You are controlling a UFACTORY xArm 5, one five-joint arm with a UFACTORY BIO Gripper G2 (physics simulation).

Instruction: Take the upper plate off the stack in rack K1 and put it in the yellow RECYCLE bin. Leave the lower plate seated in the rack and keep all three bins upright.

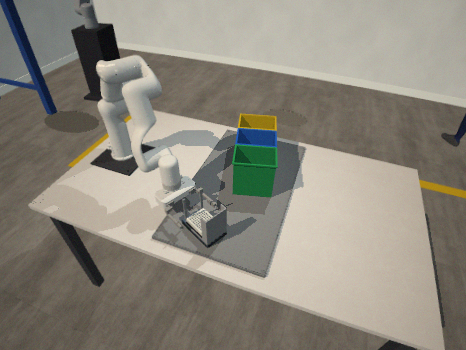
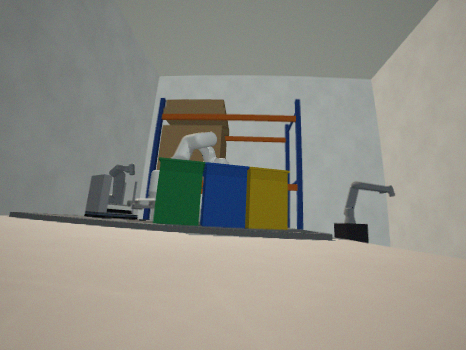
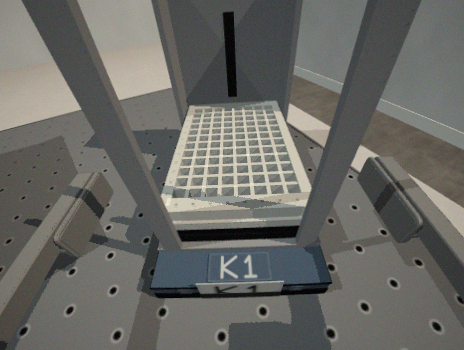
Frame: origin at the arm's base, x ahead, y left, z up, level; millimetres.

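Seen in the pictures: end effector, tool point: (image 1: 195, 213) (image 2: 125, 206) (image 3: 233, 204); arm's base, origin of the base link: (image 1: 124, 153).
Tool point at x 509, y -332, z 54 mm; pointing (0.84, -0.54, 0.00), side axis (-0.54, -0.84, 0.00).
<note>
Pixels of each thing's top centre, then the offset from my tool point to it. Level surfaces: height alone.
- Rack K1, middle of its top: (image 1: 202, 202) (image 2: 118, 179) dy -28, dx +41, dz +101 mm
- white gridded upper plate, middle of its top: (image 3: 234, 139) (image 1: 205, 222) (image 2: 111, 205) dy -34, dx +49, dz -1 mm
- yellow bin, middle of its top: (image 2: 260, 174) (image 1: 257, 121) dy +512, dx +147, dz +132 mm
- blue bin, middle of its top: (image 2: 223, 171) (image 1: 256, 137) dy +382, dx +165, dz +132 mm
- green bin, middle of its top: (image 2: 183, 167) (image 1: 255, 155) dy +253, dx +182, dz +132 mm
- perforated grey mat, its level: dz -48 mm
- pale table, its level: dz -61 mm
Rack K1 (image 1: 215, 226) (image 2: 98, 195) (image 3: 272, 50) stands upright on the grey mat, with a tall back wall and two front posts. The white gridded upper plate (image 1: 200, 219) (image 3: 229, 150) lies flat in it. Stacked pale edges show at its front; the lower plate is mostly hidden beneath. My gripper (image 1: 200, 215) (image 3: 239, 206) is open and empty, its pads spread wide on either side of the rack, outside the posts. The yellow bin (image 1: 261, 122) (image 2: 268, 200), blue bin (image 1: 260, 137) (image 2: 225, 196) and green bin (image 1: 253, 180) (image 2: 178, 194) stand upright.
The bins stand in a row on the perforated grey mat (image 1: 250, 250) (image 3: 190, 310), the green one nearest the rack and the yellow one farthest. The rack's front posts (image 3: 112, 125) rise between my pads. The mat lies on the pale table (image 1: 350, 240).
</note>
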